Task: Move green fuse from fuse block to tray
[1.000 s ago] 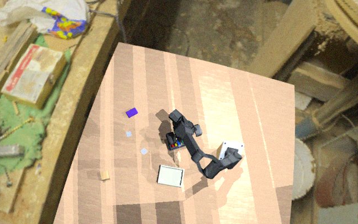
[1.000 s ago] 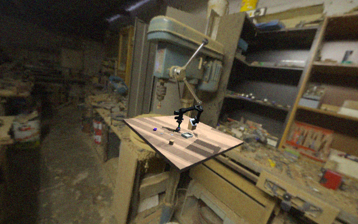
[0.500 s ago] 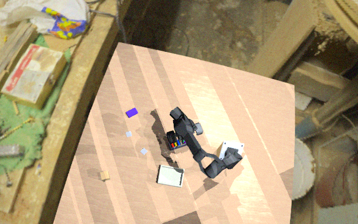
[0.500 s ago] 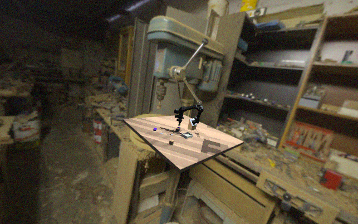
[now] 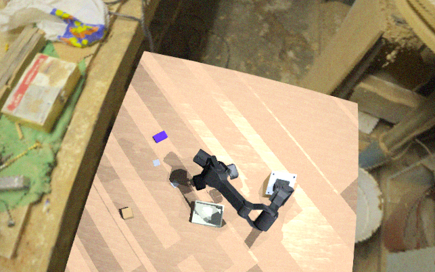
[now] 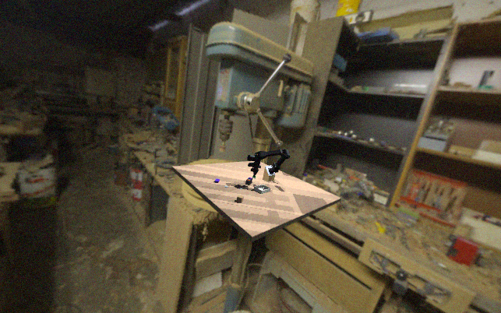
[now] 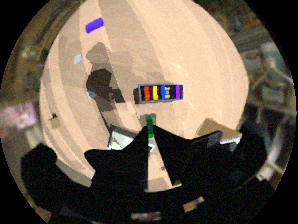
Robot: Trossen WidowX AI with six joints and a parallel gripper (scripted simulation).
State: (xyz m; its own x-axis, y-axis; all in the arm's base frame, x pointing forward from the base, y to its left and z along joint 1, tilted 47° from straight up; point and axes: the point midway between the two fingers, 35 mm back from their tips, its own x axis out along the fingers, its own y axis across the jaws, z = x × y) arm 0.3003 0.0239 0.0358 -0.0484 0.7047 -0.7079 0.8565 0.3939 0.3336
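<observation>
My gripper tip is now 1 cm past the white tray, 13 cm to the right of it and 9 cm above it. From my gripper tip the other things lie so: purple block 30 cm ahead, 20 cm to the right, 9 cm below; then brown cube 34 cm ahead, 21 cm to the left, 8 cm below; then green fuse 1 cm below.
</observation>
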